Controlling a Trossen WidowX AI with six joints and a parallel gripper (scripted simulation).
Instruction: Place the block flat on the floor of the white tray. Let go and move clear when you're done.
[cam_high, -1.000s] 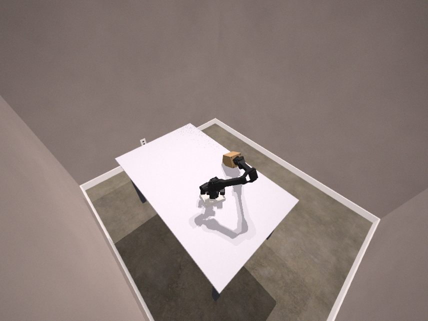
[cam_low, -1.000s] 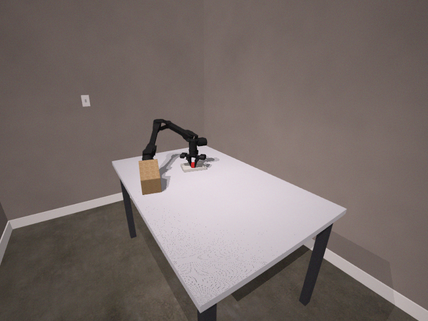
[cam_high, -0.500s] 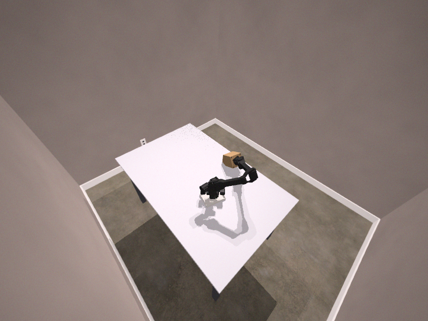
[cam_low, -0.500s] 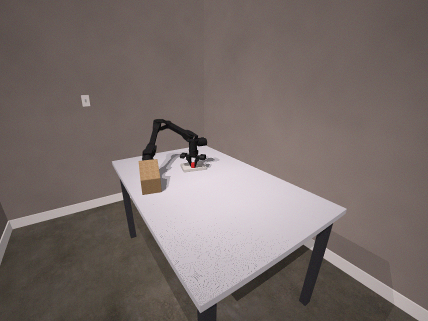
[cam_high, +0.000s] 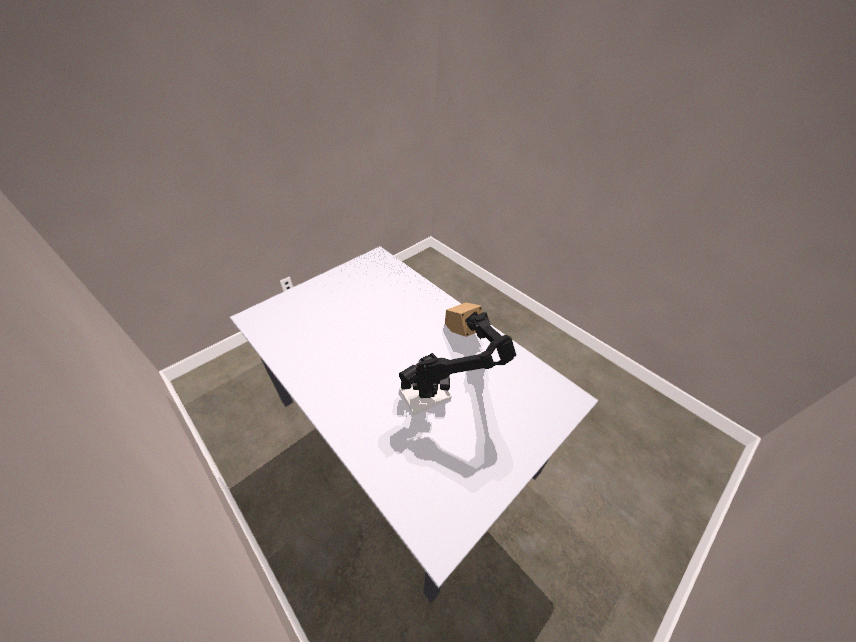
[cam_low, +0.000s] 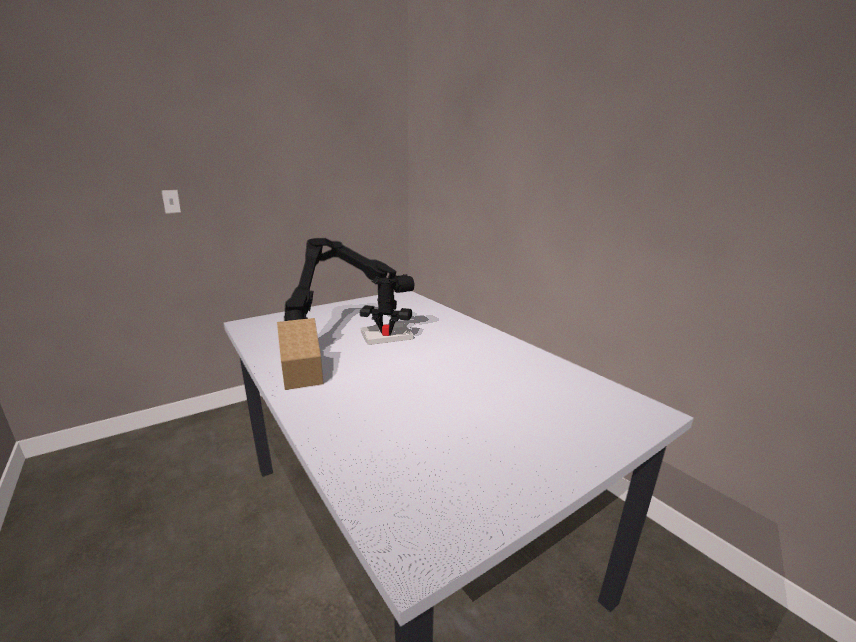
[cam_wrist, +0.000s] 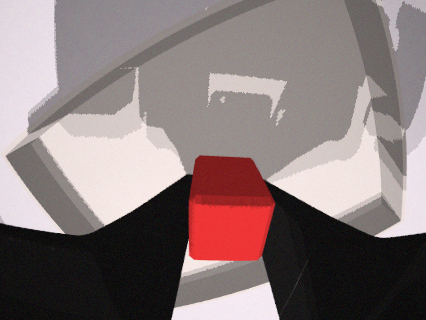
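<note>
My gripper is now 20 mm above the red block. The rest, counted from my hand: white tray (30 mm below).
</note>
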